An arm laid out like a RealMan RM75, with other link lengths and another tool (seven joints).
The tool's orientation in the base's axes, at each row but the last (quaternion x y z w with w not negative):
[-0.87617, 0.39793, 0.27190, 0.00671]
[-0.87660, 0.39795, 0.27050, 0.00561]
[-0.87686, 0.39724, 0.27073, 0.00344]
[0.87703, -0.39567, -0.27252, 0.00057]
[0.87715, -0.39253, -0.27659, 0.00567]
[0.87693, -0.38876, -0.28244, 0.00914]
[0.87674, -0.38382, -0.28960, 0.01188]
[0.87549, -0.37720, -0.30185, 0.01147]
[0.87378, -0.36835, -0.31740, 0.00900]
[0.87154, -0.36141, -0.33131, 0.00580]
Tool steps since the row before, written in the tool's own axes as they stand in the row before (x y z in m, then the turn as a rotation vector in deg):
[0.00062, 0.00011, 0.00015, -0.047, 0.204, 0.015]
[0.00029, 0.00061, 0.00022, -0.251, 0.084, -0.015]
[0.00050, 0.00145, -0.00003, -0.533, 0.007, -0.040]
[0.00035, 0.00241, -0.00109, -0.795, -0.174, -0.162]
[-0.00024, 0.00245, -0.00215, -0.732, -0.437, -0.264]
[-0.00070, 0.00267, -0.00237, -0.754, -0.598, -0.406]
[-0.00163, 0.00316, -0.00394, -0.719, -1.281, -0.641]
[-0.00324, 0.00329, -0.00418, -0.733, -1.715, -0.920]
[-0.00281, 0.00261, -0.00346, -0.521, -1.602, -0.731]
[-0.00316, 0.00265, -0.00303, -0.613, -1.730, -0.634]
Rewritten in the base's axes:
[0.00018, -0.00047, -0.00040, -0.175, -0.103, 0.052]
[-0.00038, -0.00057, -0.00020, -0.187, 0.114, 0.150]
[-0.00073, -0.00135, 0.00009, -0.273, 0.357, 0.290]
[-0.00096, -0.00213, 0.00128, -0.230, 0.637, 0.480]
[-0.00076, -0.00197, 0.00249, 0.034, 0.754, 0.476]
[-0.00099, -0.00186, 0.00296, 0.203, 0.852, 0.568]
[-0.00094, -0.00191, 0.00486, 0.798, 1.263, 0.580]
[-0.00163, -0.00106, 0.00592, 1.224, 1.525, 0.708]
[-0.00120, -0.00083, 0.00495, 1.158, 1.346, 0.469]
[-0.00154, -0.00065, 0.00484, 1.134, 1.521, 0.414]

